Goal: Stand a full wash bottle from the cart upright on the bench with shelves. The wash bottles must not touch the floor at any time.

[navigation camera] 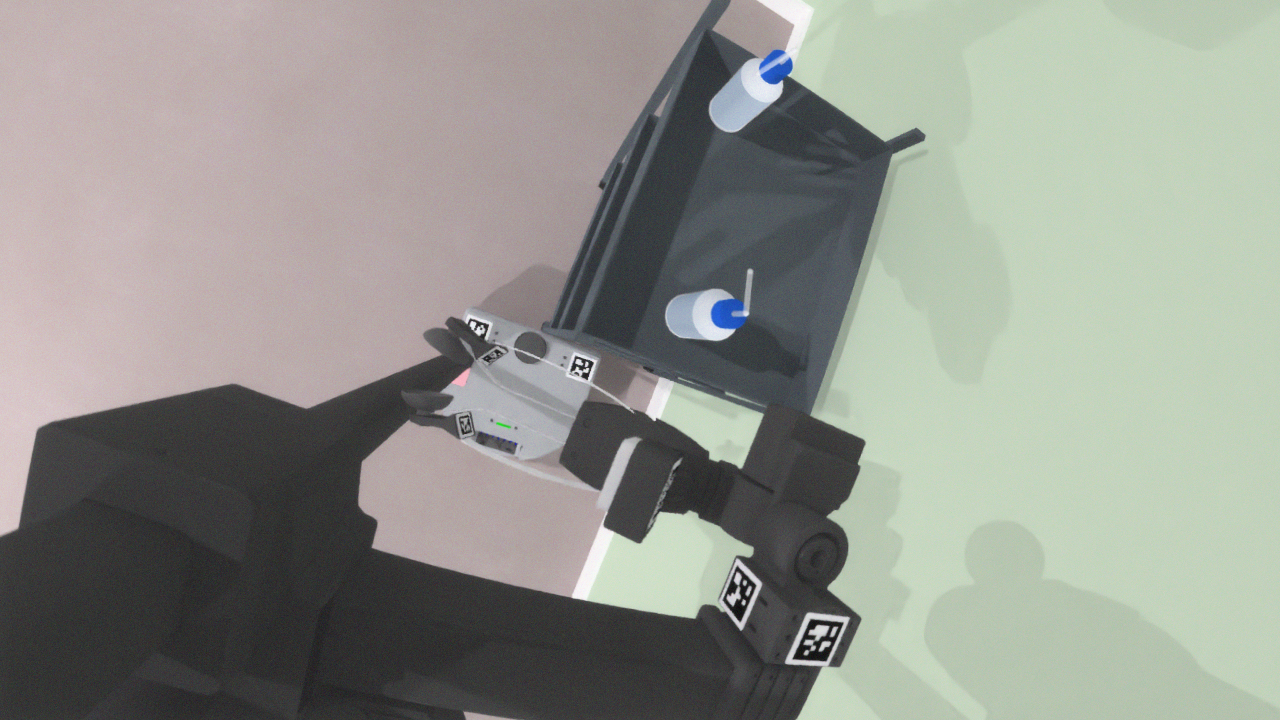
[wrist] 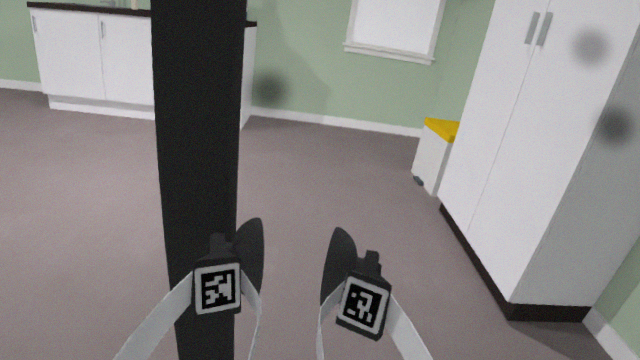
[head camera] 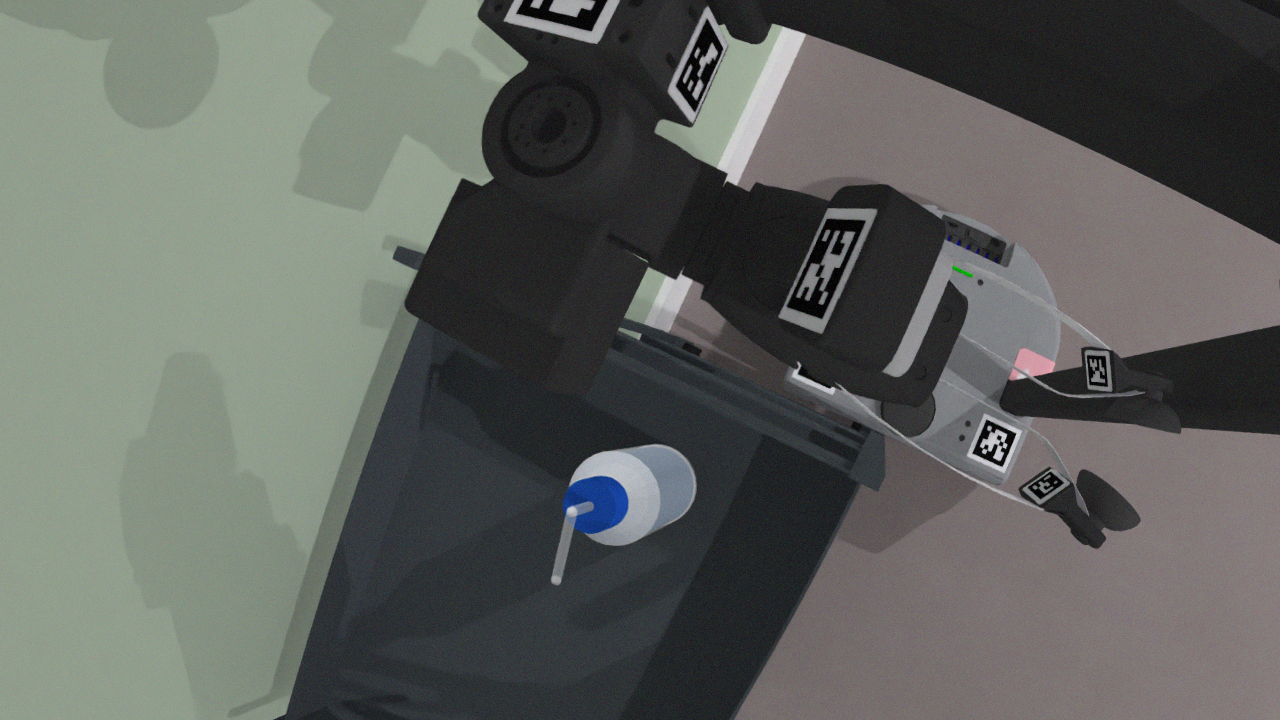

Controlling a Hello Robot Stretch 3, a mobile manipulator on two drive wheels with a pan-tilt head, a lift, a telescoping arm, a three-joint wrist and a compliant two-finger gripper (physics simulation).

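Where they show: gripper, fingertip midpoint: (navigation camera: 415,361) (head camera: 1152,475); robot's base, origin of the base link: (navigation camera: 528,346) (head camera: 906,405).
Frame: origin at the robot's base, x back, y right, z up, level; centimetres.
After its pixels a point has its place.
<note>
A wash bottle (head camera: 631,497) {x -12.2, y 14.6, z 78.1 cm} (navigation camera: 702,315) {x -12.3, y 14.0, z 77.4 cm} with a white shoulder, a blue-grey lower part, a blue cap and a bent clear spout stands in the dark cart (head camera: 501,644) {x -31.2, y 22.2, z 66.3 cm} (navigation camera: 760,205) {x -32.5, y 21.3, z 66.3 cm}, near the end beside my wrist. A second similar bottle (navigation camera: 744,96) {x -40.4, y 10.8, z 75.3 cm} stands at the cart's far end in the navigation view. How full they are is hard to tell. My gripper (head camera: 1129,456) {x 1.0, y -10.9, z 87.6 cm} (navigation camera: 434,370) {x 1.0, y -10.9, z 87.6 cm} (wrist: 294,249) {x 1.0, y -10.9, z 87.6 cm} is open and empty, outside the cart and turned back over my base, pointing away from the bottles. The bench with shelves cannot be made out.
My wrist housing (head camera: 537,286) {x -2.2, y 14.5, z 101.8 cm} (navigation camera: 805,456) {x -2.7, y 14.1, z 101.8 cm} is right at the cart's near end. My black mast (wrist: 197,150) stands close before the gripper. The wrist view also shows a tall white cabinet (wrist: 520,165), a bin with a yellow lid (wrist: 432,155) and a white counter (wrist: 70,55).
</note>
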